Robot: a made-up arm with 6 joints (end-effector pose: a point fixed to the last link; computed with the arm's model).
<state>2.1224 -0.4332 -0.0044 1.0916 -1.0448 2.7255</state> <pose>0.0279 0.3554 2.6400 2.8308 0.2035 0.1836</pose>
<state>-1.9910 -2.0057 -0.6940 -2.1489 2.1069 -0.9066</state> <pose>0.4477 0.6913 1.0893 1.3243 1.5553 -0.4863</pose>
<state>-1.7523 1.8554 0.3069 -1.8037 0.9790 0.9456</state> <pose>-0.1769 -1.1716 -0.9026 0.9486 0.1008 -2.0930</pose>
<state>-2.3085 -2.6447 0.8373 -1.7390 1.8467 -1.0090</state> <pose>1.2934 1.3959 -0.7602 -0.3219 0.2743 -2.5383</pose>
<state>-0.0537 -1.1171 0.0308 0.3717 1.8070 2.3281</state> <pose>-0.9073 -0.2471 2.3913 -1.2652 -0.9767 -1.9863</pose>
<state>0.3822 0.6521 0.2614 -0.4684 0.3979 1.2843</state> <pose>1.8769 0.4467 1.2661 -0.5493 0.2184 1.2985</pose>
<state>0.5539 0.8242 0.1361 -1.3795 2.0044 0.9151</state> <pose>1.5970 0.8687 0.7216 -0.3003 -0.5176 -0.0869</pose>
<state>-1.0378 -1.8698 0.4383 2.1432 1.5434 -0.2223</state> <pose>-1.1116 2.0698 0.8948 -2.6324 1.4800 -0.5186</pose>
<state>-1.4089 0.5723 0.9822 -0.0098 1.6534 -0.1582</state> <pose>-0.0196 -1.8841 2.3204 -1.8690 -0.9400 0.2795</pose>
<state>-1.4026 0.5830 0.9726 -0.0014 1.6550 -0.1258</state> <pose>-0.0039 -1.9045 2.2923 -1.8628 -0.9178 0.2500</pose>
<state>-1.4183 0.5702 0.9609 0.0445 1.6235 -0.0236</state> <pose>-0.0359 -1.8815 2.3150 -1.8855 -0.7961 0.1608</pose>
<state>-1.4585 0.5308 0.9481 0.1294 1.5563 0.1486</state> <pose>-0.1158 -1.8052 2.3938 -1.9372 -0.5623 0.0119</pose>
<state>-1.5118 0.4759 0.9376 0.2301 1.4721 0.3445</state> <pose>-0.2108 -1.6887 2.5015 -1.9984 -0.2701 -0.1594</pose>
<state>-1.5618 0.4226 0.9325 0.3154 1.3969 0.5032</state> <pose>-0.2878 -1.5655 2.6019 -2.0464 -0.0102 -0.3037</pose>
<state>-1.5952 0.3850 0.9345 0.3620 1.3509 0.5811</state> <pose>-0.3329 -1.4723 2.6709 -2.0739 0.1366 -0.3825</pose>
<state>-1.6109 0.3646 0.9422 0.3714 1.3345 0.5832</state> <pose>-0.3532 -1.4184 2.7097 -2.0880 0.1659 -0.3964</pose>
